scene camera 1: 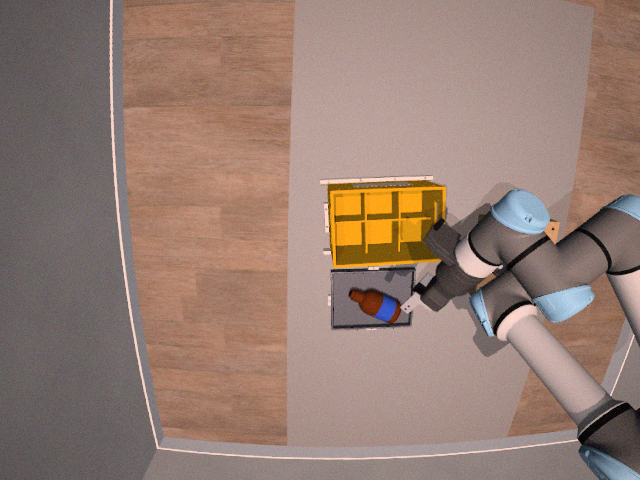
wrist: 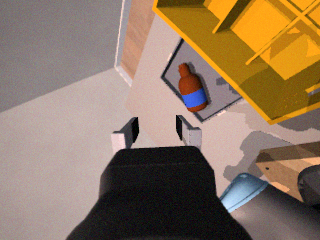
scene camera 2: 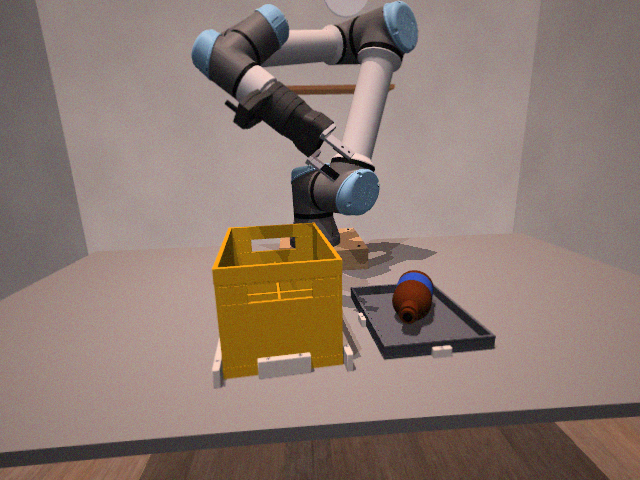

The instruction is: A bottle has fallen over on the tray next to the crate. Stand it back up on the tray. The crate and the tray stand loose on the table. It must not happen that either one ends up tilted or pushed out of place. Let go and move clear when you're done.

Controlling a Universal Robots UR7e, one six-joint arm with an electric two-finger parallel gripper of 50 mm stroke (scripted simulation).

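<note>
Scene camera 1 has my gripper in it, and the wrist view shows my gripper too. As for what the pictures show, there's my gripper, plus a yellow crate, a brown bottle and a dark grey tray.
</note>
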